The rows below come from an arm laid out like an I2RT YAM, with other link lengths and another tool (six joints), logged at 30 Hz.
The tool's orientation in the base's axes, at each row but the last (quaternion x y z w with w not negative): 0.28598, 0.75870, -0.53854, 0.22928; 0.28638, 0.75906, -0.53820, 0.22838; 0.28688, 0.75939, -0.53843, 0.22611; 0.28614, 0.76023, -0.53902, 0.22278; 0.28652, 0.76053, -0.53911, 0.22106; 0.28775, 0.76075, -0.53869, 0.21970; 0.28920, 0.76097, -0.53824, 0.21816; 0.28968, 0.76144, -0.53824, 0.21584; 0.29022, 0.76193, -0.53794, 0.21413; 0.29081, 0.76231, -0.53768, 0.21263
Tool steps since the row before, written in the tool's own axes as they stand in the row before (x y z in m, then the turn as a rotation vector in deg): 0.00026, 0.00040, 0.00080, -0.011, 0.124, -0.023; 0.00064, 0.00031, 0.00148, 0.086, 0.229, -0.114; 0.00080, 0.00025, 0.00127, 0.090, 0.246, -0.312; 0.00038, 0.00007, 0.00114, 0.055, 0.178, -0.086; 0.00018, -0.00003, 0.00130, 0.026, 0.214, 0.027; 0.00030, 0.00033, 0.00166, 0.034, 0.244, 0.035; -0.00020, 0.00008, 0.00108, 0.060, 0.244, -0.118; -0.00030, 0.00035, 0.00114, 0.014, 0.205, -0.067; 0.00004, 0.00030, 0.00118, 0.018, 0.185, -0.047; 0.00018, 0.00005, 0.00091, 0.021, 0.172, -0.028
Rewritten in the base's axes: 0.00011, -0.00061, -0.00070, 0.092, 0.052, -0.071; -0.00020, -0.00120, -0.00110, 0.089, 0.183, -0.177; -0.00037, -0.00099, -0.00110, 0.090, 0.376, -0.129; -0.00020, -0.00099, -0.00066, 0.077, 0.138, -0.131; -0.00012, -0.00120, -0.00051, 0.126, 0.034, -0.174; 0.00004, -0.00143, -0.00096, 0.140, 0.036, -0.202; 0.00022, -0.00104, -0.00028, 0.118, 0.186, -0.169; 0.00048, -0.00105, -0.00042, 0.127, 0.118, -0.129; 0.00019, -0.00103, -0.00062, 0.110, 0.095, -0.125; -0.00009, -0.00081, -0.00045, 0.100, 0.074, -0.124
